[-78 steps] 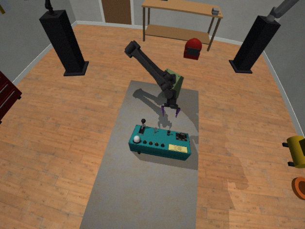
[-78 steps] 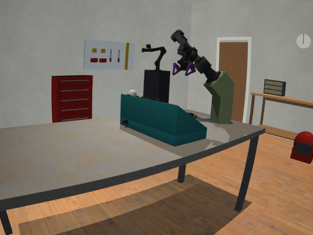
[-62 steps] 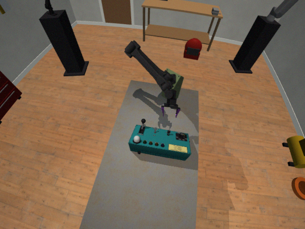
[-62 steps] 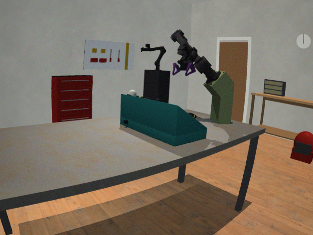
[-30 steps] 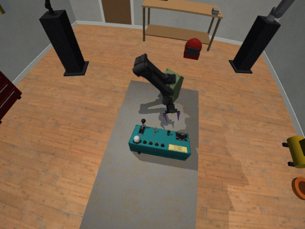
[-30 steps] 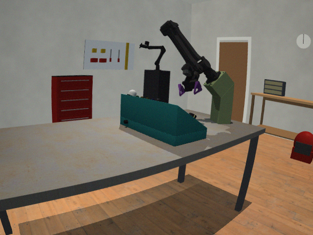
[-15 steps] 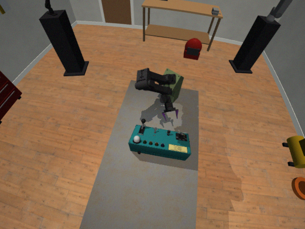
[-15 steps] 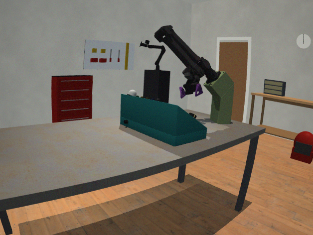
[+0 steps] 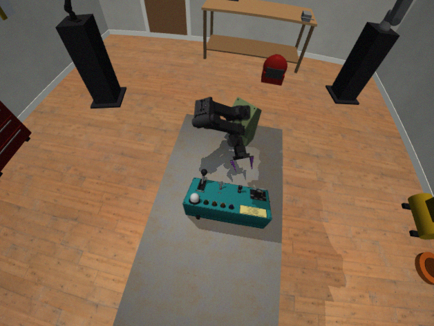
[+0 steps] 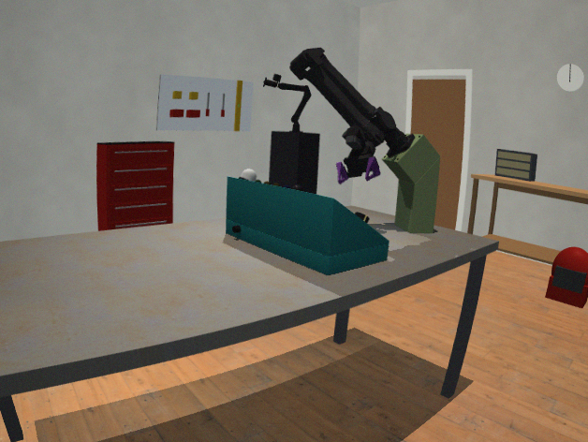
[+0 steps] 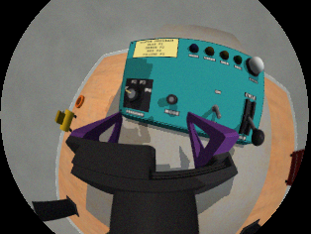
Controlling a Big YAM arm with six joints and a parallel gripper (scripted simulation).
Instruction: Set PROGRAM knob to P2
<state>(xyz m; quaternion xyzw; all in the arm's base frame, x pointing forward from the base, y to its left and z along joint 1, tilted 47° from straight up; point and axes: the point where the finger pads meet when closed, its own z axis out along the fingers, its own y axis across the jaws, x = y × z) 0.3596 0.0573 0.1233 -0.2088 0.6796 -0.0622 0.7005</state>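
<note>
My hand is 8 cm short of the small black knob, 2 cm to the left of it and 9 cm above it. Round my hand: toggle 5 cm ahead, 14 cm to the right, 10 cm below; then black-ball lever 25 cm to the right, 9 cm below; then teal console 11 cm ahead, 8 cm to the right, 12 cm below.
</note>
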